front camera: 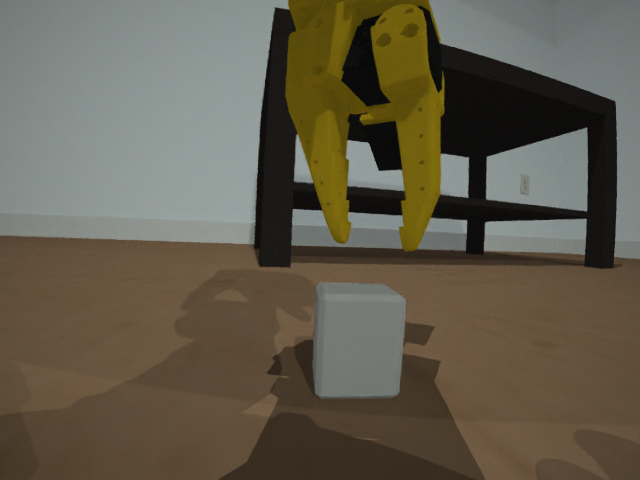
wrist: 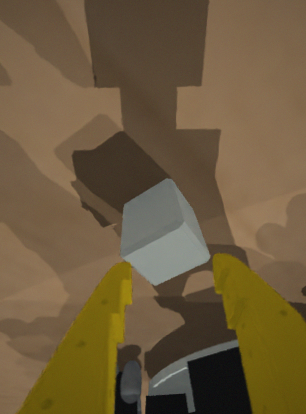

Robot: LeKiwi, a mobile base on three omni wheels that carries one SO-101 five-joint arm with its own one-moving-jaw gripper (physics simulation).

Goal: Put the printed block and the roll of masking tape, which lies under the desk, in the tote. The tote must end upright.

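Note:
The printed block, a pale grey block with rounded edges, stands upright on the brown floor. My gripper is partly open and empty, with a gap between its two yellow jaws. In the front camera view the jaw tips hang above the block, apart from it. In the wrist view the block shows beyond the tips, turned at an angle to the jaws. The tote and the roll of masking tape do not show in either view.
A dark desk with a low shelf stands behind the gripper, near the pale wall. A wall outlet shows at the right. Part of my round base shows at the bottom of the wrist view. Shadows fall across the floor.

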